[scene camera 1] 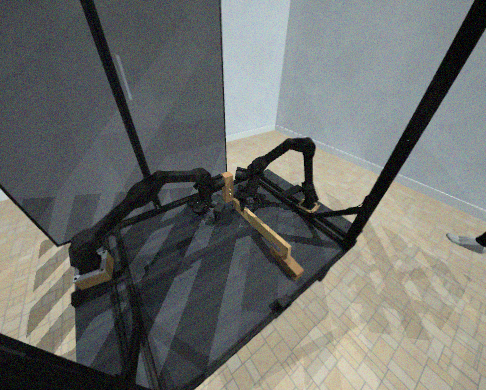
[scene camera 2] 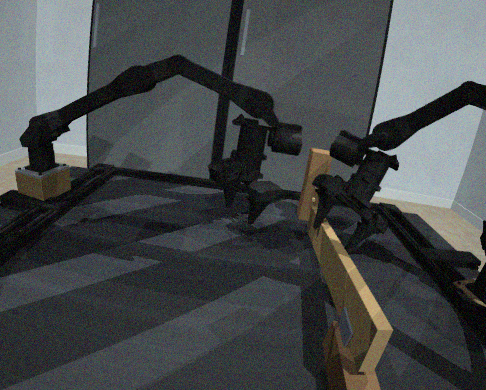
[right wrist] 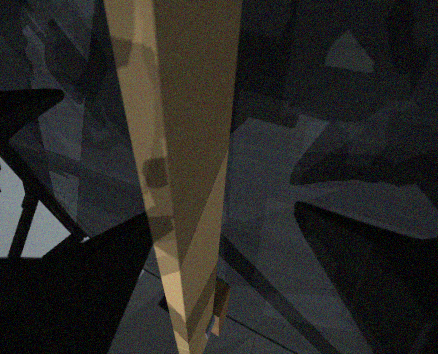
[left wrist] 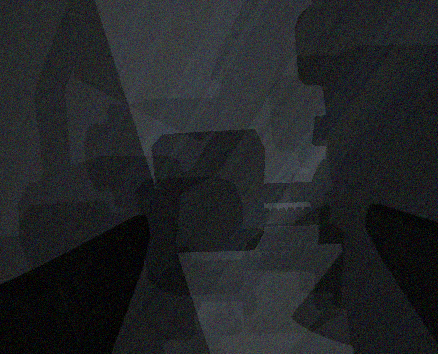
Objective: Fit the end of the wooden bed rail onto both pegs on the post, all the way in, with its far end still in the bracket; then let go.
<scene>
A wooden bed rail shows in scene camera 1, in scene camera 2 and in the right wrist view (176,73); in the left wrist view it is out of frame. One and the same spot on the wooden bed rail: (scene camera 2: 371,330) is (scene camera 1: 286,248).
</scene>
